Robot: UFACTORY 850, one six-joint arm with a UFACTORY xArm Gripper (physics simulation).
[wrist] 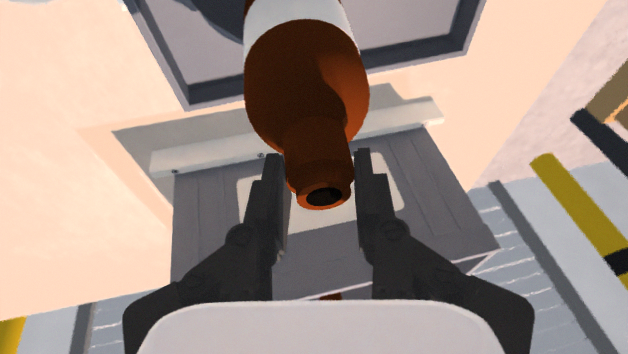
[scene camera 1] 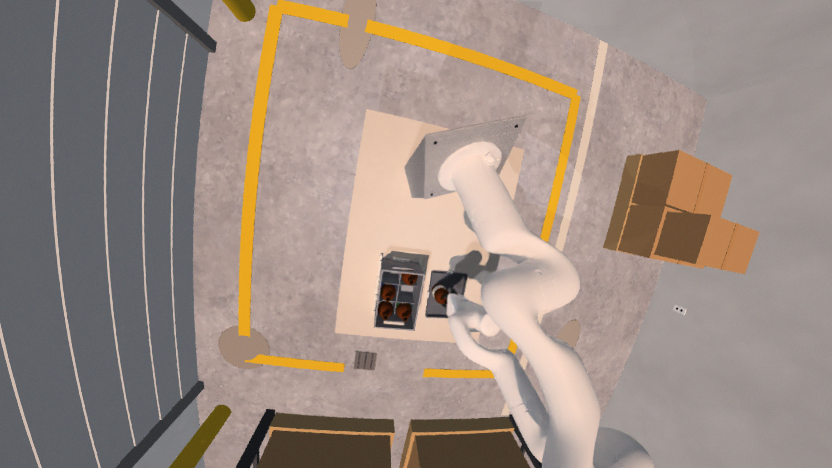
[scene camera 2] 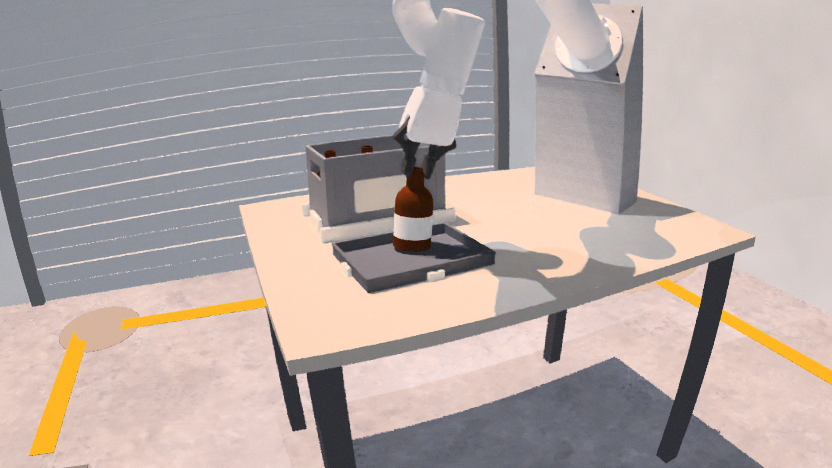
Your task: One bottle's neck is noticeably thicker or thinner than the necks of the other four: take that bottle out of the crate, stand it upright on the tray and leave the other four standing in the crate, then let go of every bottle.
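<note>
A brown bottle with a white label (scene camera 1: 440, 295) (scene camera 2: 413, 218) (wrist: 305, 75) stands upright, or very nearly so, on the dark tray (scene camera 1: 433, 309) (scene camera 2: 372, 278) (wrist: 210, 93). My gripper (scene camera 2: 420, 172) (wrist: 320, 171) is shut on its neck from both sides, just below the mouth; the arm hides the fingers in scene camera 1. The grey crate (scene camera 1: 405, 263) (scene camera 2: 340, 195) (wrist: 210, 200) stands beside the tray. Several other bottles, including one brown bottle (scene camera 1: 409, 278) and another (scene camera 1: 388, 292), stand in its cells. Two necks show above its rim in scene camera 2; their lower parts are hidden.
Pale strips (scene camera 2: 357, 229) run along the crate's foot, between crate and tray. Both stand on the table (scene camera 1: 378, 203) (scene camera 2: 325, 317). The arm's metal pedestal (scene camera 1: 417, 168) (scene camera 2: 576, 139) stands at the table's other end. Cardboard boxes (scene camera 1: 686, 235) are stacked away from the table.
</note>
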